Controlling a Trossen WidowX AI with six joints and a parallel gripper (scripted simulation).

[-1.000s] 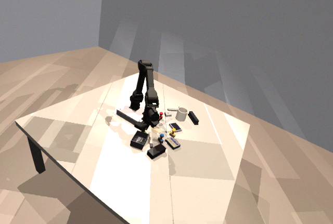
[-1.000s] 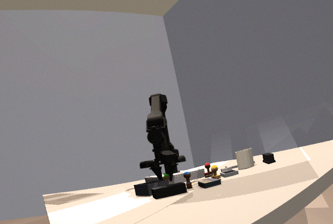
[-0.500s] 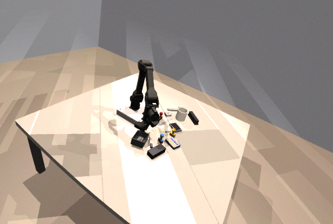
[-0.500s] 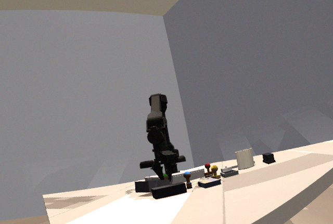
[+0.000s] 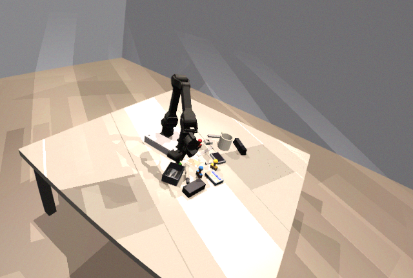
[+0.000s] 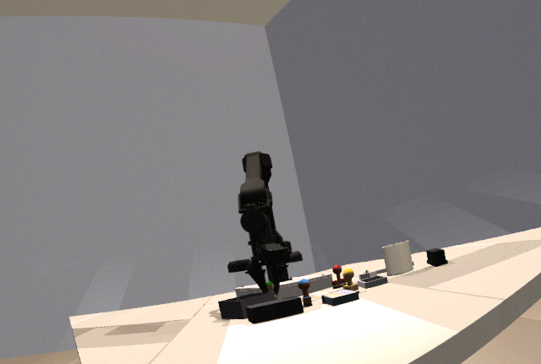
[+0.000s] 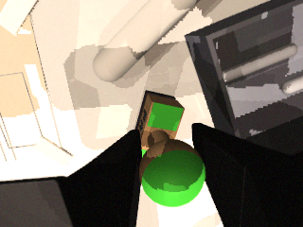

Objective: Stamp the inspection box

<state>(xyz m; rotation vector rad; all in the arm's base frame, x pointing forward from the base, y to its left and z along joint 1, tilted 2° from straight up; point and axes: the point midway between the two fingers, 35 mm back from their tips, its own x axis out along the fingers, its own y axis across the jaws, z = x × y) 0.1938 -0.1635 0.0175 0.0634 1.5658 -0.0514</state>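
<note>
Right now my gripper tip is 210 mm to the right of the ink pad, 150 mm short of it and 30 mm above it. Round my gripper tip: green-knobbed PASS stamp 10 mm below, 10 mm behind; card 100 mm to the left, 40 mm below, 30 mm ahead; grey tray 80 mm to the right, 20 mm below, 20 mm ahead.
</note>
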